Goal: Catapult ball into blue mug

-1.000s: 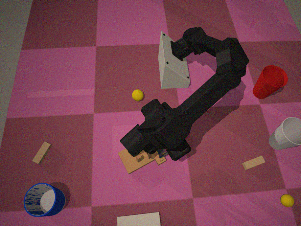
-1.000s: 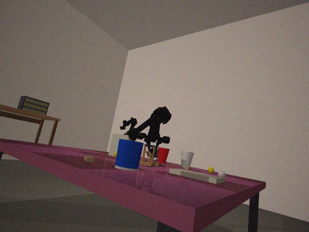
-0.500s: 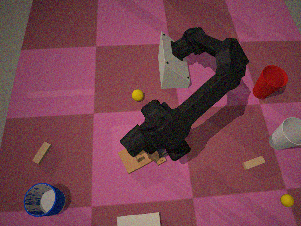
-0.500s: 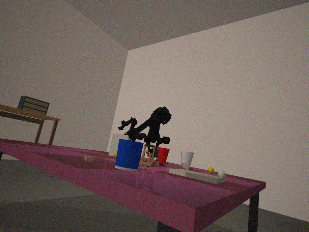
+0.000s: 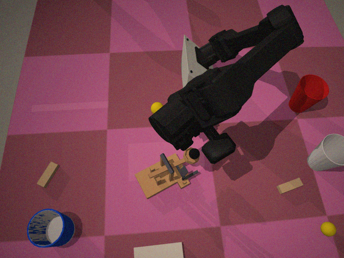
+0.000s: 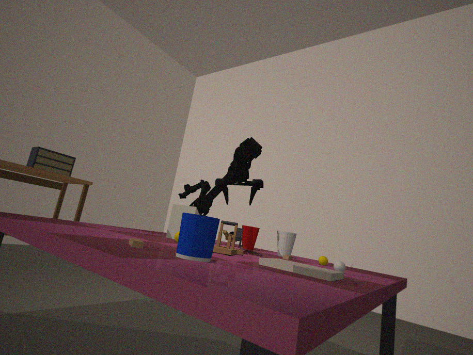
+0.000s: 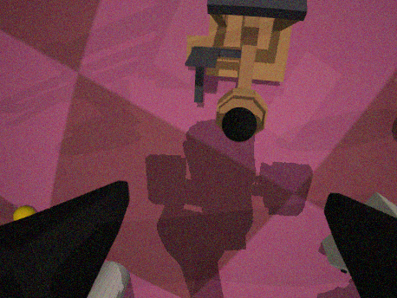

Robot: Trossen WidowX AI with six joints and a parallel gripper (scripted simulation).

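The black ball lies 10 mm behind my gripper tip and 120 mm below it. Round my gripper tip: white slab 330 mm ahead, 120 mm to the right, 170 mm below; then wooden catapult 30 mm ahead, 60 mm to the right, 130 mm below; then yellow ball 190 mm behind, 100 mm to the right, 160 mm below.
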